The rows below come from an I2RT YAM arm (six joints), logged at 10 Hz.
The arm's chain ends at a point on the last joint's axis. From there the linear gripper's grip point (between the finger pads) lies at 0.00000 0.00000 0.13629 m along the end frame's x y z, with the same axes.
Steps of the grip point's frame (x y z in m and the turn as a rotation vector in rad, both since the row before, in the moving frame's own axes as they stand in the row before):
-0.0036, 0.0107, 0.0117, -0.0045, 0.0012, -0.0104
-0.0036, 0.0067, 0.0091, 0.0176, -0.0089, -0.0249
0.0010, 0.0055, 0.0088, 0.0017, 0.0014, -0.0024
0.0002, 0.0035, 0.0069, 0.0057, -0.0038, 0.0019
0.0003, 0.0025, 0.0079, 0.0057, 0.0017, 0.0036
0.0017, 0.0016, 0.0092, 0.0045, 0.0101, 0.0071
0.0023, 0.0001, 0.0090, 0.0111, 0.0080, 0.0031
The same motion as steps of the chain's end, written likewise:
-0.0038, 0.0101, 0.0117, -0.0045, 0.0012, -0.0104
-0.0024, 0.0091, 0.0091, 0.0176, -0.0089, -0.0249
0.0008, 0.0057, 0.0088, 0.0017, 0.0014, -0.0024
0.0007, 0.0043, 0.0069, 0.0057, -0.0038, 0.0019
0.0001, 0.0033, 0.0079, 0.0057, 0.0017, 0.0036
0.0003, 0.0022, 0.0092, 0.0045, 0.0101, 0.0071
0.0012, 0.0016, 0.0090, 0.0111, 0.0080, 0.0031

